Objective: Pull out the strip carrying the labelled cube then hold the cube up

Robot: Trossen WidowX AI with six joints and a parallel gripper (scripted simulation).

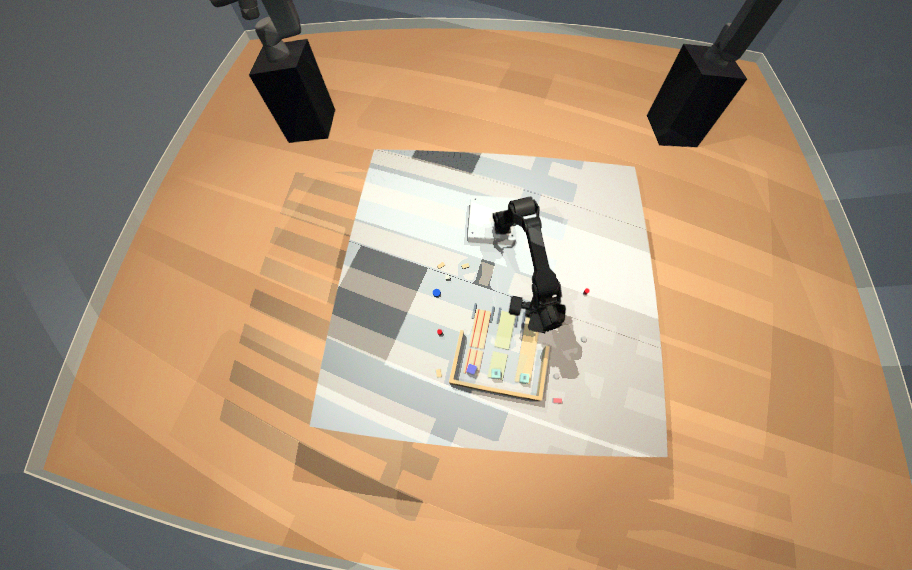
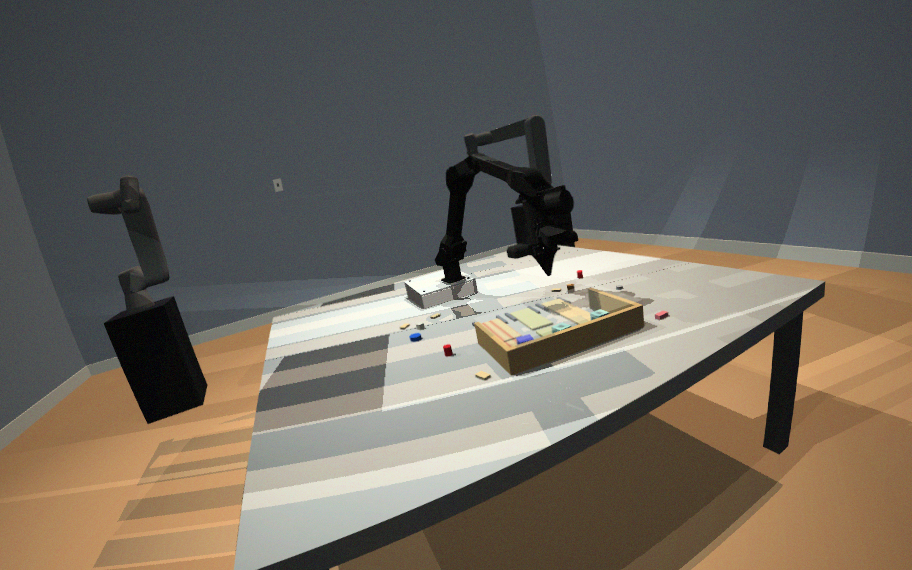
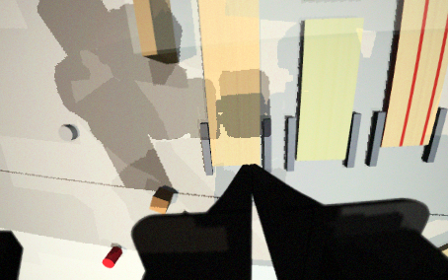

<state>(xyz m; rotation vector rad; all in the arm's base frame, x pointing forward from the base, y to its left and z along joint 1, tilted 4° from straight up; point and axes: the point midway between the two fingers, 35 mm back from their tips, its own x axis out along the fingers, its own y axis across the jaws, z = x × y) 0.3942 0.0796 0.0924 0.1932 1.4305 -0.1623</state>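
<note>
The tan block lies 50 mm behind my gripper tip, 120 mm to the left of it and 80 mm below it. The rest, counted from my gripper tip: blue disc 140 mm behind, 350 mm to the right, 80 mm below; then tan strip 90 mm ahead, 10 mm to the right, 90 mm below.
</note>
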